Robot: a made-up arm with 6 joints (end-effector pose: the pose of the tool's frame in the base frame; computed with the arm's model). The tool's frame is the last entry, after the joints.
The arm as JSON. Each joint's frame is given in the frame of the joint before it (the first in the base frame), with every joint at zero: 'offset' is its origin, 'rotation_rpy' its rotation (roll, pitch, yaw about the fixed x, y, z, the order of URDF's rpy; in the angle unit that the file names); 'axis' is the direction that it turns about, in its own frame. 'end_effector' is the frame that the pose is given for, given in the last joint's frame.
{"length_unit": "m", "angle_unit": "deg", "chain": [
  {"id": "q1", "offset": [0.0, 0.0, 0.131], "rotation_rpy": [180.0, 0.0, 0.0], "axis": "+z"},
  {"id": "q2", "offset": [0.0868, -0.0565, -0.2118], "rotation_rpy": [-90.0, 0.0, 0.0], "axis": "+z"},
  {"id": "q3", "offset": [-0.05, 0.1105, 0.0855], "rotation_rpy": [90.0, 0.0, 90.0], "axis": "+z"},
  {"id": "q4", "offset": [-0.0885, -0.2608, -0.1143], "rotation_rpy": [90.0, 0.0, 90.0], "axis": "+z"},
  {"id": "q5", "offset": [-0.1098, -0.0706, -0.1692], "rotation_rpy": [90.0, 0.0, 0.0], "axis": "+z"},
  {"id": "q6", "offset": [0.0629, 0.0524, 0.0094], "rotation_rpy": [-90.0, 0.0, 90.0], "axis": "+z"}
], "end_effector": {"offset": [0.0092, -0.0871, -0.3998], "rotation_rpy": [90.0, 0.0, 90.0]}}
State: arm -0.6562 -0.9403 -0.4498 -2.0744 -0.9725 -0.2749
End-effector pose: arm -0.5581 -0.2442 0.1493 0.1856 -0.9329 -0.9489
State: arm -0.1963 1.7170 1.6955 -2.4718 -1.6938 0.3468
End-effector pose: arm -0.5272 0.5641 0.2779 -3.0638 0.4103 0.2663
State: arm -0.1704 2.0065 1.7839 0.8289 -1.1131 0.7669
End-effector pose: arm -0.2034 0.5453 0.1334 -0.3772 0.4058 -3.0786
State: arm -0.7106 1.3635 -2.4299 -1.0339 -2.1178 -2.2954
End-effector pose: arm 0.3998 -0.7212 0.5351 -1.7154 0.9999 -1.4859
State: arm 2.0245 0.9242 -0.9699 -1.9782 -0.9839 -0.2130
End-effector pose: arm -0.4300 -0.2780 -0.2551 2.2167 -0.0131 1.4976
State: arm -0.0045 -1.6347 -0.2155 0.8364 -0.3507 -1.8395
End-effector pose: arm -0.2417 -0.1239 0.3398 0.7596 0.1304 -0.2148
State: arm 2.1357 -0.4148 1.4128 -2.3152 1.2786 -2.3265
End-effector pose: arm -0.1901 -0.0034 0.8188 -0.4380 0.3411 -2.3517
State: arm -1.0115 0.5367 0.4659 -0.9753 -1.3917 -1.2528
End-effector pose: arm -0.4833 0.4333 -0.0581 1.7112 0.4988 -1.0472
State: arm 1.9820 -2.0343 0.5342 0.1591 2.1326 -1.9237
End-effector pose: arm 0.0828 -0.7856 0.3493 0.4256 -0.4602 -0.5864
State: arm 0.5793 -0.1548 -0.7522 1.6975 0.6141 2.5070
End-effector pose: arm 0.2395 0.1276 0.3169 -2.9178 -0.0928 -1.6694
